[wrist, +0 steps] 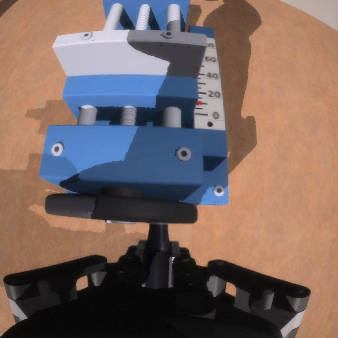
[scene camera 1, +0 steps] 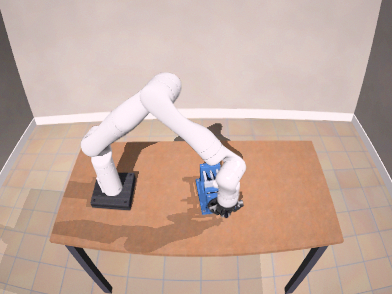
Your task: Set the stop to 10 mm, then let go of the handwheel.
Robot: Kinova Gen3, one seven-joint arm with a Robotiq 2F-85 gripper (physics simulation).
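Places are measured from the arm's base along level axes (x right, y ahead, z up), in millimetres.
Pixels of known places: gripper, fingertip midpoint: [wrist: 158,252] [scene camera 1: 225,215]; arm's base, link origin: [scene camera 1: 112,188].
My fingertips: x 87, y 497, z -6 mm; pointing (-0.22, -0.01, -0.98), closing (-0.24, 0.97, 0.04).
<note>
For each thing: its middle in the pictures, then the offset to it from my fingertips. "*": a spot on its surface instead. Level surfaces: height alone.
- grey-faced sliding stop, body centre: [wrist: 128,52] dx -104, dy -50, dz +75 mm
- white scale, surface spot: [wrist: 202,122] * dx -100, dy +5, dz +22 mm
- red pointer, body centre: [wrist: 192,101] dx -115, dy -6, dz +23 mm
- black handwheel, surface spot: [wrist: 125,207] * dx -23, dy -21, dz +85 mm
- wooden table, surface height: dz -33 mm
A blue fixture [scene camera 1: 203,201] [wrist: 120,150] with guide rods, a spindle and a grey-faced sliding stop [wrist: 115,55] stands on the table. In the wrist view, a white scale [wrist: 202,122] runs along its right side. The red pointer [wrist: 199,103] is at the tick midway between 0 and 20, about 10 mm. The black handwheel [wrist: 125,207] is at the fixture's near end, and its dark handle [wrist: 158,235] points toward the gripper. My gripper [scene camera 1: 226,214] [wrist: 158,252] is shut on the handle. The handle's far part is hidden between the fingers.
The fixture stands on the wooden table [scene camera 1: 280,190], right of the arm's black base [scene camera 1: 112,202]. The arm reaches over the fixture from the left and hides part of it in the scene view. The table's front edge lies nearer the camera than the gripper.
</note>
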